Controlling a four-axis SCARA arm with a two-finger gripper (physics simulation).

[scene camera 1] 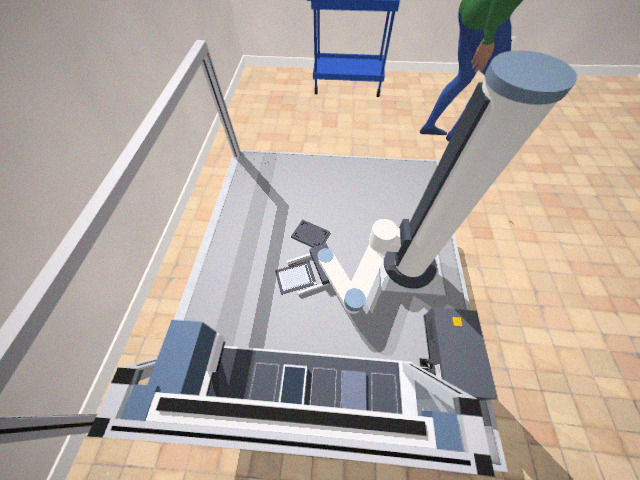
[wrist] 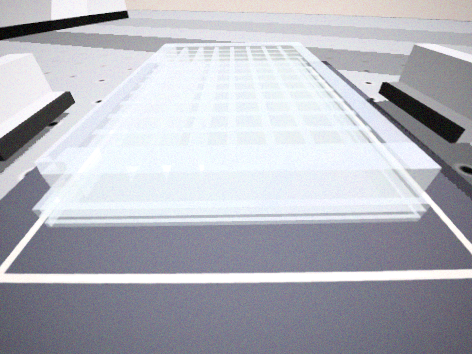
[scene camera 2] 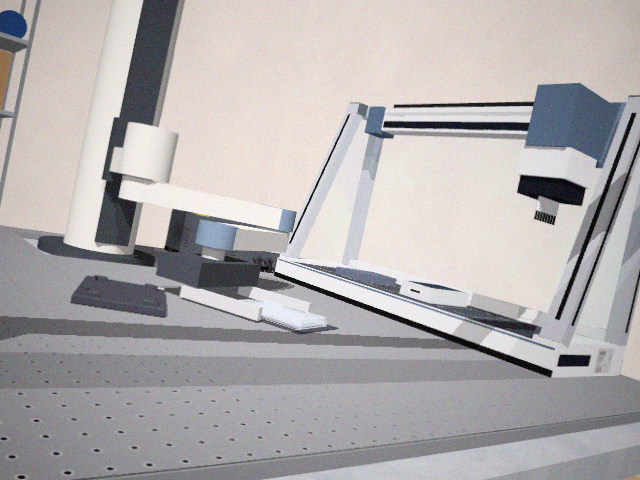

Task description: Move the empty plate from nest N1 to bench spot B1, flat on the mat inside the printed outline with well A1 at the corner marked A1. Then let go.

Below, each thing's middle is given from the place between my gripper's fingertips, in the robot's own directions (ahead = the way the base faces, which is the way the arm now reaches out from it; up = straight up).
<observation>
My hand is 1 cm past the clear well plate [scene camera 2: 290, 316] and 1 cm above it. From my hand the other things lie so: dark nest [scene camera 2: 97, 291]: 25 cm to the right, 6 cm behind, 1 cm below.
</observation>
